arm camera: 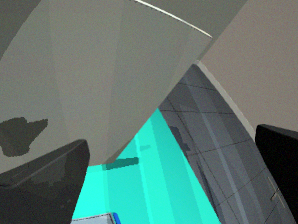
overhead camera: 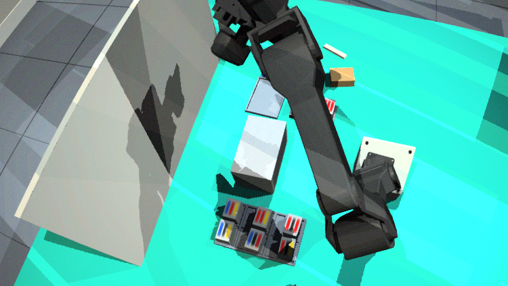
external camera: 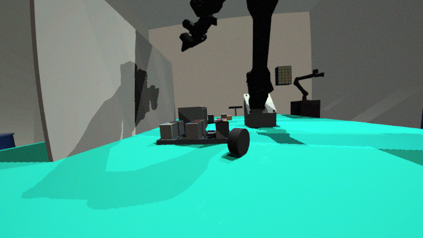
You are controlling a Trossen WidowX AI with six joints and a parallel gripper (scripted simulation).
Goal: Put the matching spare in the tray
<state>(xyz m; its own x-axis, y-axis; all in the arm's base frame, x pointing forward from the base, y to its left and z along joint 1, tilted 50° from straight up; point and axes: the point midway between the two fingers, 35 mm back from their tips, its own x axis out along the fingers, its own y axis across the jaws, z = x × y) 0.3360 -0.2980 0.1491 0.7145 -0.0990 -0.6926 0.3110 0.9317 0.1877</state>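
The spare unit lies 110 mm behind my gripper tip, 270 mm to the left of it and 390 mm below it. Also, from my gripper tip: grey holder: 150 mm behind, 70 mm to the right, 420 mm below; dark-rimmed tray: 10 mm behind, 80 mm to the right, 430 mm below; grey wall: 170 mm ahead, 130 mm to the left, 210 mm below.
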